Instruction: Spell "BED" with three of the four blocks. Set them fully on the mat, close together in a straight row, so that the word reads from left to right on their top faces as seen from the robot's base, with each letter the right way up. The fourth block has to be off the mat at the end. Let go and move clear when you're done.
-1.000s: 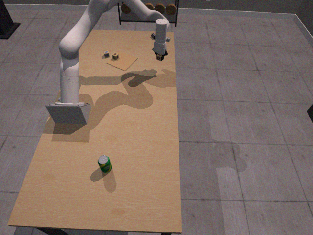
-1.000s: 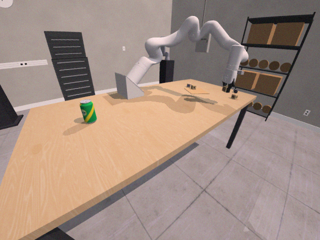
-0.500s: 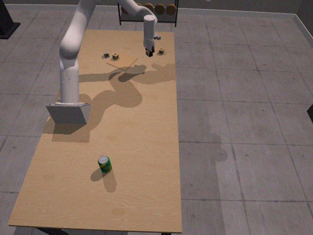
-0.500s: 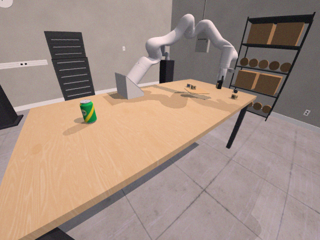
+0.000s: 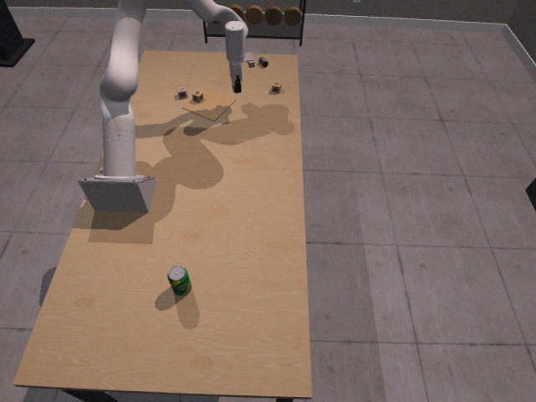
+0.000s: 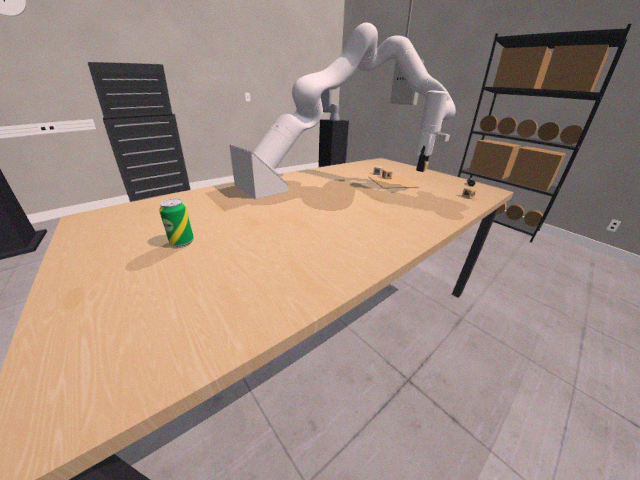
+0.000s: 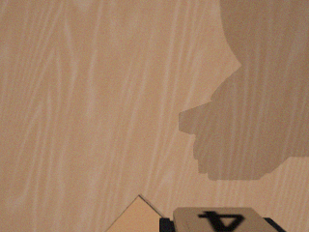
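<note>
Now: hand 15 cm past the tan mat, 11 cm above it and 1 cm to the left of it. From my hand the other things lie so: green can (102 cm to the right, 7 cm behind, 5 cm below); wooden letter block (19 cm ahead, 14 cm to the left, 9 cm below); small dark object (39 cm to the left, 10 cm below, 10 cm ahead).
</note>
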